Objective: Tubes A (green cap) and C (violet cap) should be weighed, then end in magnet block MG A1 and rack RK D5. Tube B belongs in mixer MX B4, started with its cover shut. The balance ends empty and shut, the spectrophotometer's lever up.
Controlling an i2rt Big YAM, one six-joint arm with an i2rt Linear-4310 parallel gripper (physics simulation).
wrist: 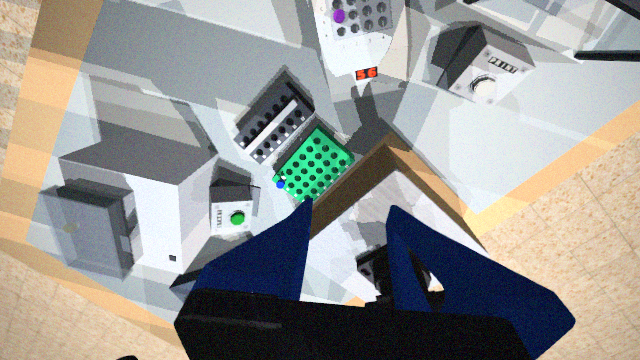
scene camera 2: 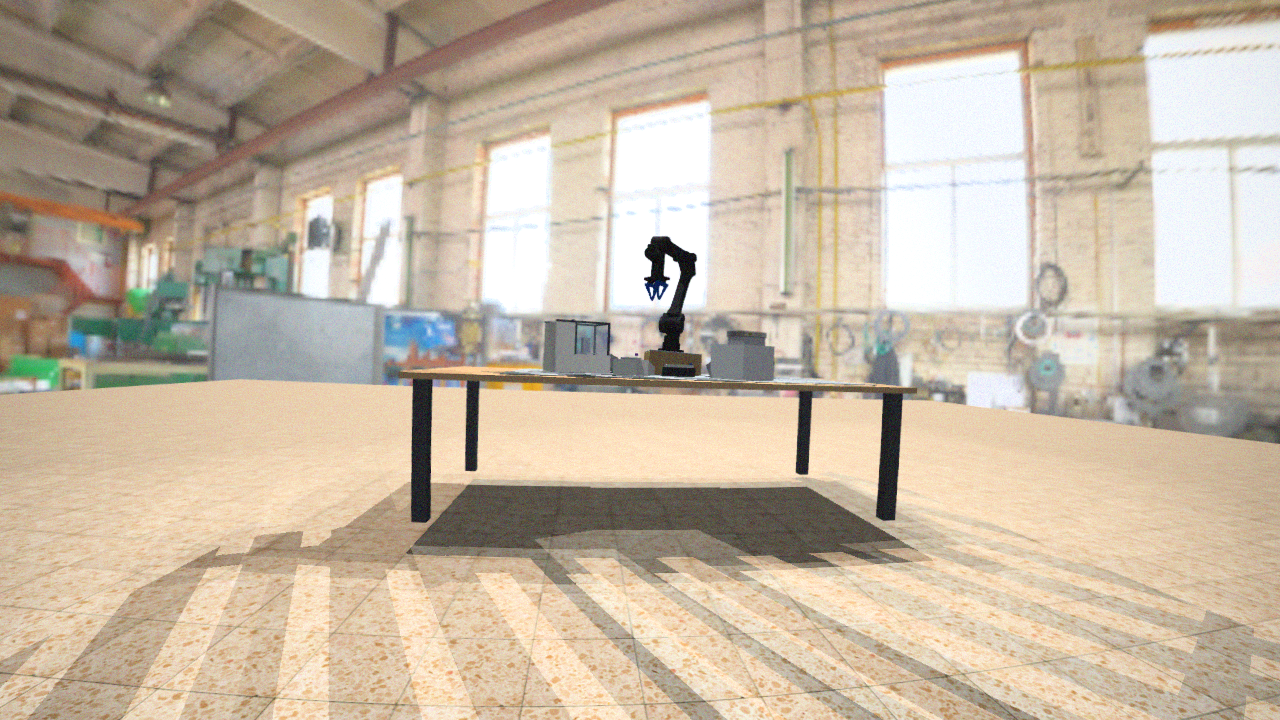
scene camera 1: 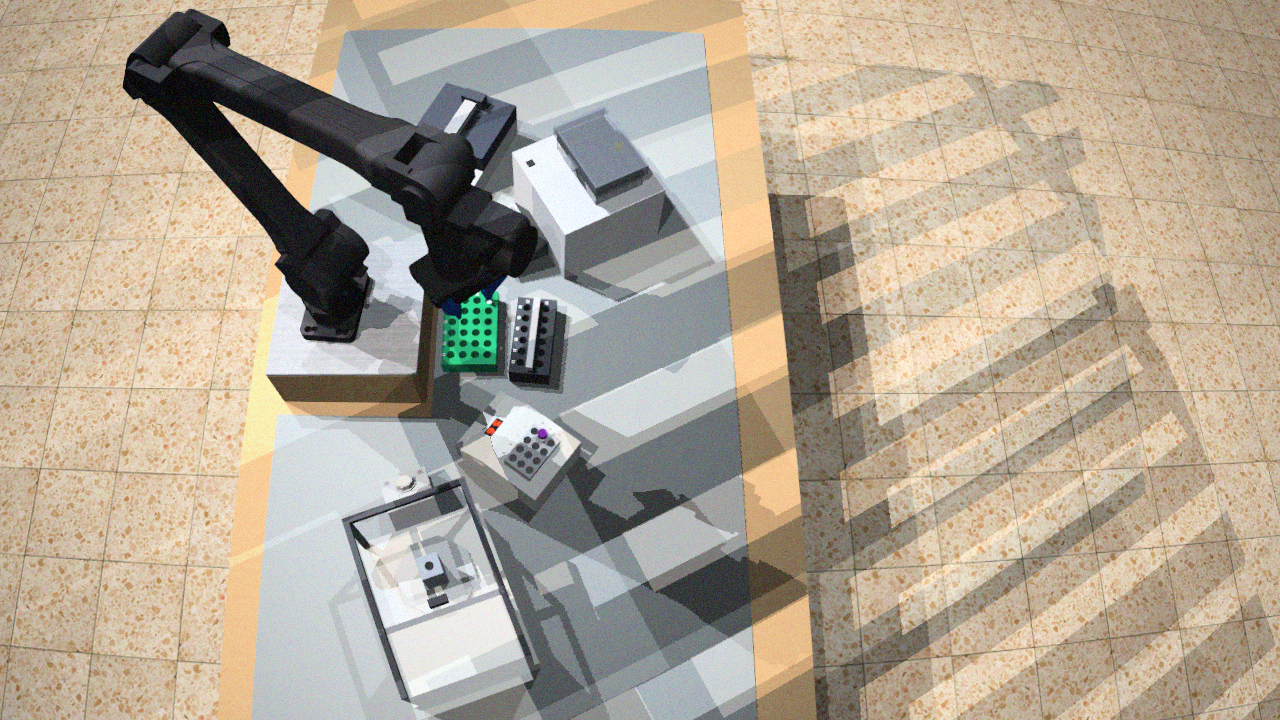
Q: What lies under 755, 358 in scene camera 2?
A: A mixer.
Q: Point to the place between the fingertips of my gripper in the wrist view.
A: At 350, 211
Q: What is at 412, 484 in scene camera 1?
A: A print button unit.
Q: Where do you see a glass door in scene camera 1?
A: At 454, 647
